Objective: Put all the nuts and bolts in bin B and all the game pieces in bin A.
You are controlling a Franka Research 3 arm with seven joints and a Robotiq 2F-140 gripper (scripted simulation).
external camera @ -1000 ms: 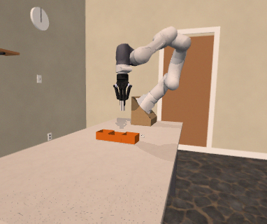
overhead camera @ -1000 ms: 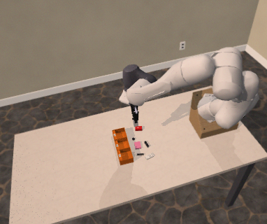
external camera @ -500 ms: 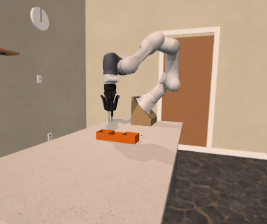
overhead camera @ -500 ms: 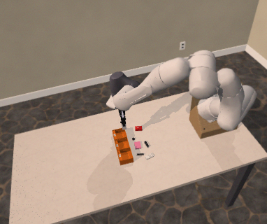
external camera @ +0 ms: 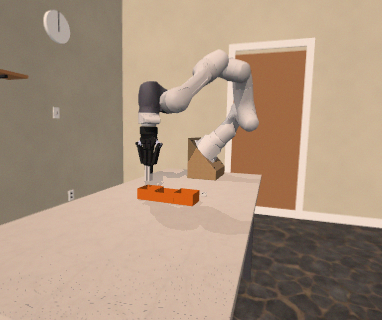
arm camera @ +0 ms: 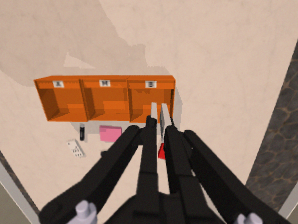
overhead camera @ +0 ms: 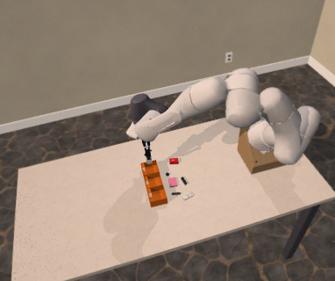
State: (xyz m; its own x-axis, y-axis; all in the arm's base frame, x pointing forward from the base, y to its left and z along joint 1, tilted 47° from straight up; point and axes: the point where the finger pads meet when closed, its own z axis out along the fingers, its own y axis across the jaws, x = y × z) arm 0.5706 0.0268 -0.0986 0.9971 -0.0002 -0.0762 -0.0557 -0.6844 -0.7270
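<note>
Now: the orange bin 100 mm to the left of my hand and 90 mm below it. Round my hand: pink square 100 mm behind, 110 mm to the left, 100 mm below; then black nut 80 mm behind, 50 mm to the left, 100 mm below; then red piece 140 mm behind, 30 mm to the right, 100 mm below.
</note>
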